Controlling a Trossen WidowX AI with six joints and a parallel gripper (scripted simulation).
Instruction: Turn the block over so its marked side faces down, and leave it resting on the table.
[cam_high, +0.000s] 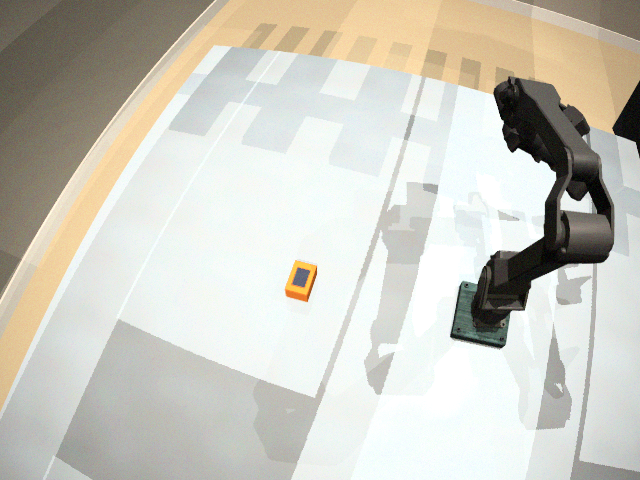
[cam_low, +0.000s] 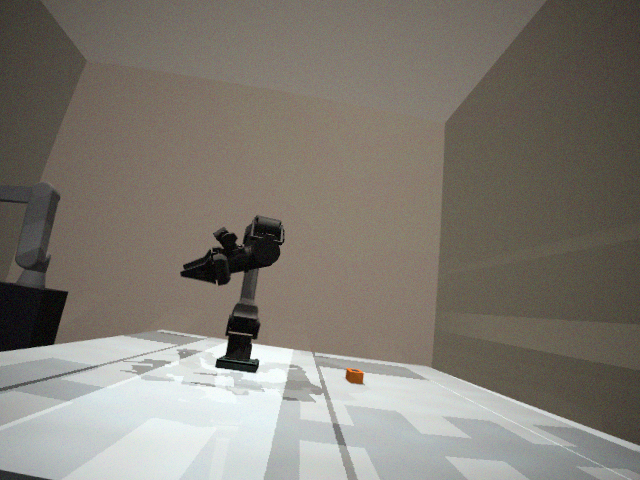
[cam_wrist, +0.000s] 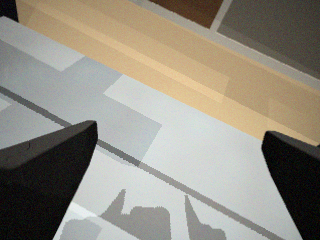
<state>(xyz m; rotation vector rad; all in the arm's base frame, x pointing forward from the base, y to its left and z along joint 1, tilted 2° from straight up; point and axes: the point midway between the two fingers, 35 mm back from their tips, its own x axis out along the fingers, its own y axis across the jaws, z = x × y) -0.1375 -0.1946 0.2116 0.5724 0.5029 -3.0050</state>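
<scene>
Right now the orange block is 520 mm ahead of my gripper tip, 210 mm below it and 150 mm to the left of it.
</scene>
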